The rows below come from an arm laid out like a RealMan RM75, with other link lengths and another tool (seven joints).
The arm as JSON. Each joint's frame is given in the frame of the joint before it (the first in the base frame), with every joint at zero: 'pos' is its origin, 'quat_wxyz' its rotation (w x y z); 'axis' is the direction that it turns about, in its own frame. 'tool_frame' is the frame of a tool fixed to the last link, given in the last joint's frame.
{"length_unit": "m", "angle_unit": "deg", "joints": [
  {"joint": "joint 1", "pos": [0.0, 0.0, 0.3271], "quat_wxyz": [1.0, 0.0, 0.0, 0.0], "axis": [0.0, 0.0, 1.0]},
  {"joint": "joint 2", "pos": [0.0, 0.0, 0.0], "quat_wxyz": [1.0, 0.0, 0.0, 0.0], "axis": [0.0, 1.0, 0.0]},
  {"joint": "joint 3", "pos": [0.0, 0.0, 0.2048], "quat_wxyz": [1.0, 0.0, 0.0, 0.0], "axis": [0.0, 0.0, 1.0]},
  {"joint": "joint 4", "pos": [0.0, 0.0, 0.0], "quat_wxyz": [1.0, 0.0, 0.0, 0.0], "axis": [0.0, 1.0, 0.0]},
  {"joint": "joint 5", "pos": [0.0, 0.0, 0.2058], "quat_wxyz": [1.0, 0.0, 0.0, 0.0], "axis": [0.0, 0.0, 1.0]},
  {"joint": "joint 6", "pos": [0.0, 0.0, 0.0], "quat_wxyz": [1.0, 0.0, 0.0, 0.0], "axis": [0.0, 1.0, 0.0]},
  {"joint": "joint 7", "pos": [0.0, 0.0, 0.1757], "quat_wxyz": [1.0, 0.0, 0.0, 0.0], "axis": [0.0, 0.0, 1.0]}
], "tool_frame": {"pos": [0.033, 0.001, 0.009], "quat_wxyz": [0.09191, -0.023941, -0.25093, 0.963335]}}
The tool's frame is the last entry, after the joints.
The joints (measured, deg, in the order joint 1, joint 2, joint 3, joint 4, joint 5, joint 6, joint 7), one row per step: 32.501, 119.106, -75.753, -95.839, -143.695, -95.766, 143.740; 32.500, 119.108, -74.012, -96.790, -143.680, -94.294, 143.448; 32.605, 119.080, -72.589, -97.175, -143.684, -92.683, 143.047; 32.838, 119.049, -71.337, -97.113, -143.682, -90.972, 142.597; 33.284, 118.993, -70.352, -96.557, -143.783, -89.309, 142.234; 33.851, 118.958, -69.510, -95.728, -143.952, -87.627, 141.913; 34.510, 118.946, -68.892, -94.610, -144.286, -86.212, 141.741; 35.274, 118.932, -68.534, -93.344, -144.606, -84.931, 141.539; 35.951, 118.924, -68.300, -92.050, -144.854, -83.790, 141.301; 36.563, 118.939, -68.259, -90.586, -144.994, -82.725, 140.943; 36.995, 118.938, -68.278, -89.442, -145.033, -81.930, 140.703; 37.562, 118.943, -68.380, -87.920, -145.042, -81.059, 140.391; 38.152, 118.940, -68.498, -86.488, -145.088, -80.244, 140.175; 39.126, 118.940, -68.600, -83.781, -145.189, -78.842, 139.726; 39.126, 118.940, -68.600, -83.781, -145.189, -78.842, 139.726; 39.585, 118.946, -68.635, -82.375, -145.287, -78.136, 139.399; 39.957, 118.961, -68.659, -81.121, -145.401, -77.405, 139.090; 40.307, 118.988, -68.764, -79.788, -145.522, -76.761, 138.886
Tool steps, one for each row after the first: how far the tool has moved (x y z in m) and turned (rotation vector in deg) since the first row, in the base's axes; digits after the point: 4 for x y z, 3 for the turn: -0.0034, 0.0077, 0.0076, 2.938, 1.286, 0.819; -0.0057, 0.0152, 0.0138, 5.472, 2.328, 1.562; -0.0075, 0.0226, 0.0189, 7.725, 3.267, 2.217; -0.0088, 0.0297, 0.0226, 9.559, 3.978, 2.672; -0.0099, 0.0368, 0.0253, 11.186, 4.599, 3.034; -0.0101, 0.0428, 0.0265, 12.350, 4.970, 3.073; -0.0106, 0.0482, 0.0264, 13.101, 5.182, 3.201; -0.0106, 0.0528, 0.0255, 13.581, 5.327, 3.274; -0.0102, 0.0565, 0.0231, 13.675, 5.397, 3.334; -0.0097, 0.0591, 0.0210, 13.670, 5.472, 3.326; -0.0089, 0.0618, 0.0176, 13.428, 5.516, 3.274; -0.0084, 0.0643, 0.0143, 13.218, 5.534, 3.217; -0.0062, 0.0684, 0.0084, 12.792, 5.506, 2.884; -0.0062, 0.0684, 0.0084, 12.792, 5.506, 2.884; -0.0044, 0.0704, 0.0054, 12.558, 5.394, 2.722; -0.0027, 0.0723, 0.0029, 12.445, 5.286, 2.587; -0.0005, 0.0735, -0.0004, 12.176, 5.145, 2.280
